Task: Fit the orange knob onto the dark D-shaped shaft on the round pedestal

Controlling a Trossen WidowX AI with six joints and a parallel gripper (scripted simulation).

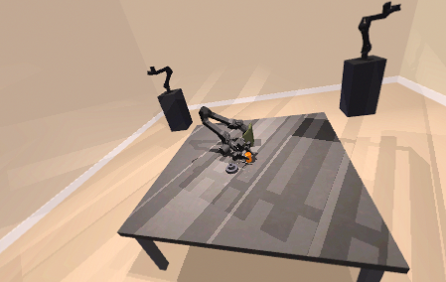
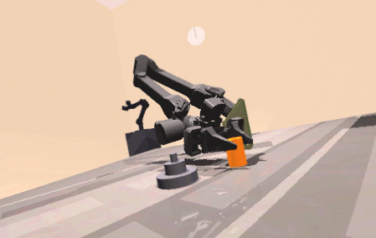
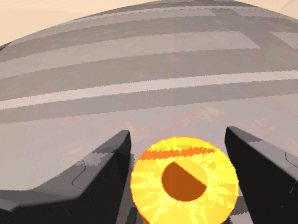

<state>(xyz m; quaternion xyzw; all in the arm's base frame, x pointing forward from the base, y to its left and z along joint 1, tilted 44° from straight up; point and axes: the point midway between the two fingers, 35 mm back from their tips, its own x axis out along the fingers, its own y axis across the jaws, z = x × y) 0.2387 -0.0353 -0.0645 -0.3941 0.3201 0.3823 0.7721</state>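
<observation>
The orange knob lies 2 cm behind my gripper tip, 3 cm to the right of it and 2 cm below it. Round my gripper tip: pedestal: 7 cm ahead, 14 cm to the right, 2 cm below.
</observation>
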